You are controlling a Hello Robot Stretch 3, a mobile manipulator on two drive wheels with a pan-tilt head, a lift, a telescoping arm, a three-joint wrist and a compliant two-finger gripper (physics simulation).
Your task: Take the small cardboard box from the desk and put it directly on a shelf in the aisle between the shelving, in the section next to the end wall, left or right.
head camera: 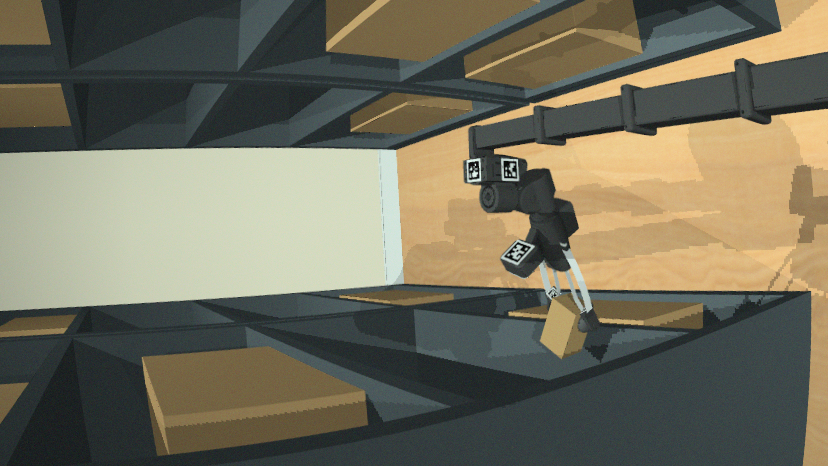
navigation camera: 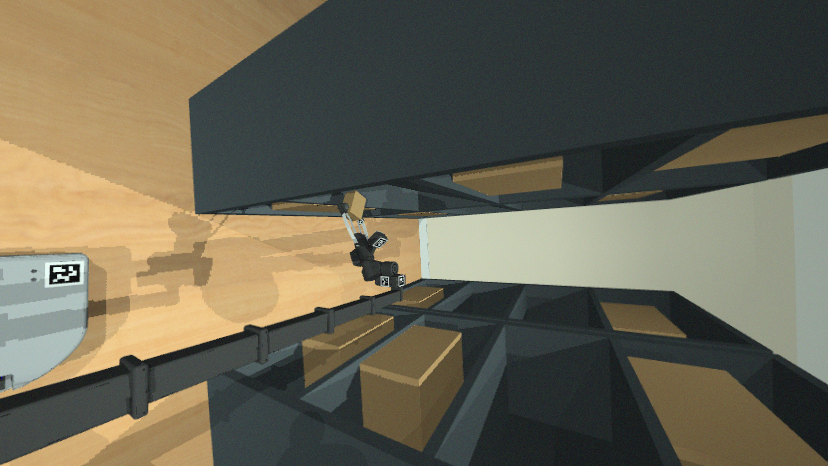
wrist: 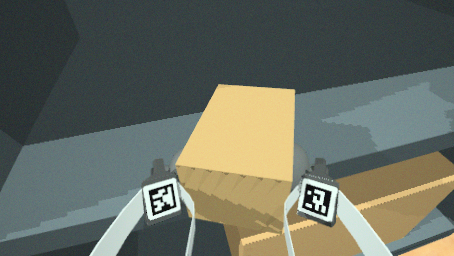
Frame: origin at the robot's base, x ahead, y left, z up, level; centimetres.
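Seen in the pictures: gripper, between the fingertips: [head camera: 574, 323] [navigation camera: 349, 206] [wrist: 240, 164].
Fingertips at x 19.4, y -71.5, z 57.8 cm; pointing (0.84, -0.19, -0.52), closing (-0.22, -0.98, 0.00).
Note:
Offsets run from my fingertips to a thing's top centre. Level surfaces: height alone.
The small cardboard box @[dx +0.1, dy -0.4, dz +4.4 cm] [head camera: 559, 335] [navigation camera: 357, 204] [wrist: 245, 131] is held tilted between the fingertips of my gripper [head camera: 570, 312] [navigation camera: 352, 213] [wrist: 240, 164], which is shut on it. In the head view they are at the opening of the lower shelving unit [head camera: 712, 399], which shows at the top of the navigation view [navigation camera: 405, 104]. In the wrist view, a grey shelf board @[dz -4.5 cm] [wrist: 410, 112] runs behind the box. A gap between box and board cannot be judged. The box's underside is hidden, and the desk does not show.
The pale end wall [head camera: 191, 225] [navigation camera: 608, 248] closes the aisle. The opposite shelving [head camera: 231, 75] [navigation camera: 254, 422] holds large boxes @[dx -74.7, dy -31.8, dz +22.5 cm] [navigation camera: 411, 376]. In the near unit, a large box @[dx +18.9, dy -22.6, dz -23.2 cm] [head camera: 672, 315] [wrist: 370, 200] lies close to my fingers. Another large box @[dx +18.7, dy -19.1, dz +68.2 cm] [head camera: 254, 382] [navigation camera: 509, 176] lies farther along. My arm [head camera: 596, 114] [navigation camera: 202, 358] spans the aisle.

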